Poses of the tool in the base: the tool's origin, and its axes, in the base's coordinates. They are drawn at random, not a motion.
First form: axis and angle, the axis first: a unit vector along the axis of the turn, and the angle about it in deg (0 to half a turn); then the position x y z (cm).
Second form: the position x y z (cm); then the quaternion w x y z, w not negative. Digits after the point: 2 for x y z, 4 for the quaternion.
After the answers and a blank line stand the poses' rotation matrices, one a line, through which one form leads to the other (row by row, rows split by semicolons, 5 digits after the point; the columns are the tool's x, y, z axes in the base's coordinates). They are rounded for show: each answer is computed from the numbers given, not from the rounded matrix.
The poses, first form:
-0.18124, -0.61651, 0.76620, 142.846, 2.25, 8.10, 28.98
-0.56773, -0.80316, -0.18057, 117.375, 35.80, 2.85, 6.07
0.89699, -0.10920, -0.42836, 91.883, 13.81, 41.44, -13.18
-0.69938, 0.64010, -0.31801, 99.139, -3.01, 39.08, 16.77
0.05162, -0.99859, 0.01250, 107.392, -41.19, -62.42, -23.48
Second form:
2.25, 8.10, 28.98, 0.3186, -0.1718, -0.5844, 0.7263
35.80, 2.85, 6.07, 0.5197, -0.4850, -0.6862, -0.1543
13.81, 41.44, -13.18, 0.6954, 0.6446, -0.0785, -0.3078
-3.01, 39.08, 16.77, 0.6485, -0.5324, 0.4872, -0.2421
-41.19, -62.42, -23.48, 0.5921, 0.0416, -0.8047, 0.0101

-0.73799 -0.26196 -0.62189; 0.66355 -0.11399 -0.73940; 0.12280 -0.95832 0.25795
0.01072 0.82600 -0.56357; 0.50530 0.48187 0.71587; 0.86288 -0.29244 -0.41221
0.79816 0.32696 -0.50600; -0.52930 -0.02054 -0.84819; -0.28772 0.94482 0.15666
0.40800 -0.20481 0.88972; -0.83276 0.31598 0.45461; -0.37424 -0.92640 -0.04164
-0.29545 -0.07888 -0.95210; -0.05503 0.99634 -0.06547; 0.95377 0.03305 -0.29870

